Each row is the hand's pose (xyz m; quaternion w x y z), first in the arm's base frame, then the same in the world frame.
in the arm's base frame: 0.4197 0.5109 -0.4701 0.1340 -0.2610 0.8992 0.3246
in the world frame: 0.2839 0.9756 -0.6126 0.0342 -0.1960 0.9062 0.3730
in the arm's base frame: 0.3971 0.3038 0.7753 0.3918 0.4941 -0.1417 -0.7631
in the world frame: 0.5580 0.7041 0.5897 0.3780 0.4014 -0.0841 -0.8300
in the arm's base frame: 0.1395 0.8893 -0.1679 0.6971 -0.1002 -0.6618 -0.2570
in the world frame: 0.1052 1.3476 -0.2347 0.7705 -0.1288 -0.5613 -0.2731
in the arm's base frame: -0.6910 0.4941 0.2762 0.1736 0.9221 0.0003 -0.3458
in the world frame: -0.6089 0.9601 0.3843 0.1427 0.8756 0.0104 -0.4614
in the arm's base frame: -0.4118 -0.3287 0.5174 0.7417 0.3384 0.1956 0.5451
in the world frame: -0.3191 0.1161 0.5139 0.7148 0.4253 0.2660 0.4873
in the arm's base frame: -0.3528 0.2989 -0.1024 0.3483 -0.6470 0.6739 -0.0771
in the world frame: -0.3839 0.7729 -0.0742 0.2754 -0.6285 0.7273 0.0127
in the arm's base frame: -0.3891 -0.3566 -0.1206 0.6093 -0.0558 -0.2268 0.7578
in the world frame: -0.4552 0.1210 -0.1104 0.6500 0.0486 -0.1660 0.7400
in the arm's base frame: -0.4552 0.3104 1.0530 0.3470 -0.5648 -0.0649 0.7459
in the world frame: -0.1986 0.7272 1.0700 0.3817 -0.4604 -0.0269 0.8010
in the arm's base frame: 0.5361 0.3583 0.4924 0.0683 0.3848 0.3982 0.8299
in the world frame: 0.6257 0.7684 0.2838 0.0268 0.4950 0.3753 0.7832
